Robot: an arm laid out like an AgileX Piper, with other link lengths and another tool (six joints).
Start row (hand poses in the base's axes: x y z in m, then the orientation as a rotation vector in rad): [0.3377, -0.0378, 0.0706, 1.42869, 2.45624, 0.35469]
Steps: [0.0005, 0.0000, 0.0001, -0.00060, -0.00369, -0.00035]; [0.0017, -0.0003, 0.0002, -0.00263, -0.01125, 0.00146]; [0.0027, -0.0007, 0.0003, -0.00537, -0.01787, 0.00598]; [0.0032, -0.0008, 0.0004, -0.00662, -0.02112, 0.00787]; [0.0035, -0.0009, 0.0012, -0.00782, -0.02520, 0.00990]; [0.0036, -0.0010, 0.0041, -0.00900, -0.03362, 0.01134]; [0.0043, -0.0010, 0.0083, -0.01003, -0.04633, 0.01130]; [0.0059, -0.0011, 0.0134, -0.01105, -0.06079, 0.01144]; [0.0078, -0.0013, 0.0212, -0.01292, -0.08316, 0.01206]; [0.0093, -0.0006, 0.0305, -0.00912, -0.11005, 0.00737]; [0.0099, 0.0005, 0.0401, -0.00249, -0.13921, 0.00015]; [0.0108, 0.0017, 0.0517, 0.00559, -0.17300, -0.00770]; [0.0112, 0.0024, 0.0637, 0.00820, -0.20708, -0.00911]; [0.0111, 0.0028, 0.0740, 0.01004, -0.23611, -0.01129]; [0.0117, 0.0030, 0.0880, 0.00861, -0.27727, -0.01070]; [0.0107, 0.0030, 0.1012, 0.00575, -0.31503, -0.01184]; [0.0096, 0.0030, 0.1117, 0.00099, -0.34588, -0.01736]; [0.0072, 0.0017, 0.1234, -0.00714, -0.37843, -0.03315]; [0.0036, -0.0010, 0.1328, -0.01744, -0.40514, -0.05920]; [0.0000, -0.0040, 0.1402, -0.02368, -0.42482, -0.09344]
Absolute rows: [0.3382, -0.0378, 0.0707, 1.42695, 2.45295, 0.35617]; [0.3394, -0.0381, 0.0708, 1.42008, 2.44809, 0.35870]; [0.3404, -0.0385, 0.0709, 1.41025, 2.44599, 0.36031]; [0.3409, -0.0386, 0.0710, 1.40585, 2.44471, 0.36114]; [0.3412, -0.0387, 0.0718, 1.40088, 2.44288, 0.36258]; [0.3413, -0.0388, 0.0747, 1.39437, 2.43714, 0.36661]; [0.3420, -0.0388, 0.0789, 1.38745, 2.42684, 0.37313]; [0.3436, -0.0389, 0.0840, 1.37941, 2.41528, 0.38071]; [0.3455, -0.0391, 0.0918, 1.36640, 2.39762, 0.39203]; [0.3470, -0.0384, 0.1011, 1.35932, 2.37307, 0.41185]; [0.3476, -0.0373, 0.1107, 1.35487, 2.34507, 0.43569]; [0.3485, -0.0361, 0.1223, 1.34900, 2.31291, 0.46346]; [0.3489, -0.0354, 0.1343, 1.33348, 2.28458, 0.48549]; [0.3488, -0.0350, 0.1446, 1.32114, 2.25956, 0.50324]; [0.3494, -0.0348, 0.1586, 1.29804, 2.22625, 0.52374]; [0.3484, -0.0348, 0.1718, 1.27815, 2.19416, 0.53987]; [0.3473, -0.0348, 0.1823, 1.26604, 2.16427, 0.54890]; [0.3449, -0.0361, 0.1940, 1.26284, 2.12513, 0.55249]; [0.3413, -0.0388, 0.2034, 1.27261, 2.08308, 0.54837]; [0.3377, -0.0418, 0.2108, 1.29558, 2.04101, 0.54382]
